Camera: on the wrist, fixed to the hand. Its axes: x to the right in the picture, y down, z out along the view.
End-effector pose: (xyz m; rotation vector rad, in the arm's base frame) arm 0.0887 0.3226 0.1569 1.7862 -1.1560 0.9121
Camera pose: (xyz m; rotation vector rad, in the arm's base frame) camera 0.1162 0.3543 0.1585 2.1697 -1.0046 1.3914
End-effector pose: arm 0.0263 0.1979 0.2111 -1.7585 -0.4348 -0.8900
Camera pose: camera -0.0057 0.1871 0.2361 -1.2402 -0.5465 -0.6648
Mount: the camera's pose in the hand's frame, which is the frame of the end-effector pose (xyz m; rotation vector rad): -0.0010 -0.0336 -0.0252 0.5572 0.0266 0.0626
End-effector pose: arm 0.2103 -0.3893 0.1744 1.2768 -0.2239 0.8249
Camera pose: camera 0.2244 -0.3687 0.1406 1.7835 -0.0075 0.9967
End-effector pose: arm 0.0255 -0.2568 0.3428 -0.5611 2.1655 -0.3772
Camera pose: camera 0.0147 -0.2832 0.3736 -0.1733 1.9737 -0.9165
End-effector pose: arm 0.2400 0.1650 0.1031 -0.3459 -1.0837 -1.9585
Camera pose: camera 0.2181 0.1544 0.0689 -0.0471 -1.5197 -1.5201
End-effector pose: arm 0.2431 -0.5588 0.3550 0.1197 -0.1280 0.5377
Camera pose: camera 0.2619 -0.5842 0.3273 0.6528 0.0477 0.6266
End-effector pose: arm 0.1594 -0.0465 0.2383 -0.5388 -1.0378 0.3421
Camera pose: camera 0.1817 -0.0811 0.2468 -0.0731 -0.8515 0.6517
